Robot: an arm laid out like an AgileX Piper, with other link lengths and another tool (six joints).
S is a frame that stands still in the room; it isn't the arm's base.
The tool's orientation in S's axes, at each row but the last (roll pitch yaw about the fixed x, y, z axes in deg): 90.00, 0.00, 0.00; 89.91, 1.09, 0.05; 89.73, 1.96, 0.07; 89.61, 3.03, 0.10; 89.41, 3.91, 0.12; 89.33, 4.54, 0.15
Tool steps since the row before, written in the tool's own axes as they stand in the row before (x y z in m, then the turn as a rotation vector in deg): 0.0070, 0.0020, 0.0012, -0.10, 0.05, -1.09; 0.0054, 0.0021, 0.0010, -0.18, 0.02, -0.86; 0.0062, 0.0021, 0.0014, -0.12, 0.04, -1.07; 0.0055, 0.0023, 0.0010, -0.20, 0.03, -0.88; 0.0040, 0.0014, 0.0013, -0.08, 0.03, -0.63; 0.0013, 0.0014, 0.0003, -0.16, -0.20, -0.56
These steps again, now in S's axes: 0.0070, -0.0012, 0.0020, -0.10, 1.09, 0.05; 0.0054, -0.0010, 0.0020, -0.18, 0.86, 0.02; 0.0063, -0.0014, 0.0019, -0.12, 1.07, 0.04; 0.0056, -0.0010, 0.0020, -0.20, 0.88, 0.03; 0.0041, -0.0013, 0.0011, -0.08, 0.63, 0.03; 0.0014, -0.0003, 0.0013, -0.18, 0.56, -0.19
